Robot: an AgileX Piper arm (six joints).
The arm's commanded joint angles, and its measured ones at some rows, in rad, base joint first. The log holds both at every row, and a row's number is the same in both.
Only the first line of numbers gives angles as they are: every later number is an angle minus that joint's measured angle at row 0.
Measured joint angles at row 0:
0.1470 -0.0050 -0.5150 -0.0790 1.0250 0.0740
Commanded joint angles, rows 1 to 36:
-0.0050 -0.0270 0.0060 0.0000 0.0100 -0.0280
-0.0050 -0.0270 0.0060 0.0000 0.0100 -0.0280
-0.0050 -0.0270 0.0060 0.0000 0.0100 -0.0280
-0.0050 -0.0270 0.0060 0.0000 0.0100 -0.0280
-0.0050 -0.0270 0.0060 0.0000 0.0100 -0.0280
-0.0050 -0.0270 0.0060 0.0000 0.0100 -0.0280
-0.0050 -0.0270 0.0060 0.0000 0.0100 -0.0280
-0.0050 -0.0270 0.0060 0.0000 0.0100 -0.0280
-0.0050 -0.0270 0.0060 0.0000 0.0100 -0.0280
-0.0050 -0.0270 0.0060 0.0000 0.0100 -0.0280
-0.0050 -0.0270 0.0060 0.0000 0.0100 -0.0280
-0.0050 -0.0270 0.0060 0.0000 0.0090 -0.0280
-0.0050 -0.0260 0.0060 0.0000 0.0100 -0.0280
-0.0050 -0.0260 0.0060 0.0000 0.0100 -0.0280
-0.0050 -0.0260 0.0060 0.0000 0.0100 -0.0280
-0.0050 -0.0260 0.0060 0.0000 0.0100 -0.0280
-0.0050 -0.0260 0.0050 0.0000 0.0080 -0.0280
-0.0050 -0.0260 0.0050 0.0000 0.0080 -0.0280
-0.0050 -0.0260 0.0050 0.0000 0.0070 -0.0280
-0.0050 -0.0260 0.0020 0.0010 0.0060 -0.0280
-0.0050 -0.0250 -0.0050 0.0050 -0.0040 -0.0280
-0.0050 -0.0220 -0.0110 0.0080 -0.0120 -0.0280
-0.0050 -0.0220 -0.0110 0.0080 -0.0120 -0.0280
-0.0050 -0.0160 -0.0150 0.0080 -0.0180 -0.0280
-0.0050 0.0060 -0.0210 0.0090 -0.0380 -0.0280
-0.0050 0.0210 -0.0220 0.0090 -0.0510 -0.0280
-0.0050 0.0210 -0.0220 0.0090 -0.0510 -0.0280
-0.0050 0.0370 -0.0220 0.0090 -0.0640 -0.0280
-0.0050 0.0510 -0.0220 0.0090 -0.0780 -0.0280
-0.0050 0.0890 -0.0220 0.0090 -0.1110 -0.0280
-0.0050 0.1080 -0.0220 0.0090 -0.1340 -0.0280
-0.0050 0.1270 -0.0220 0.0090 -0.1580 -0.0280
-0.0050 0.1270 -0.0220 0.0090 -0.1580 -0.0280
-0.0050 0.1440 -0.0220 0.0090 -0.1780 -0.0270
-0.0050 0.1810 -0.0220 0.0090 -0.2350 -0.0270
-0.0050 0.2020 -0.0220 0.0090 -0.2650 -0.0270
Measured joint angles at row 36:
0.0000 0.1600 -0.0150 0.0040 -0.1760 -0.0230
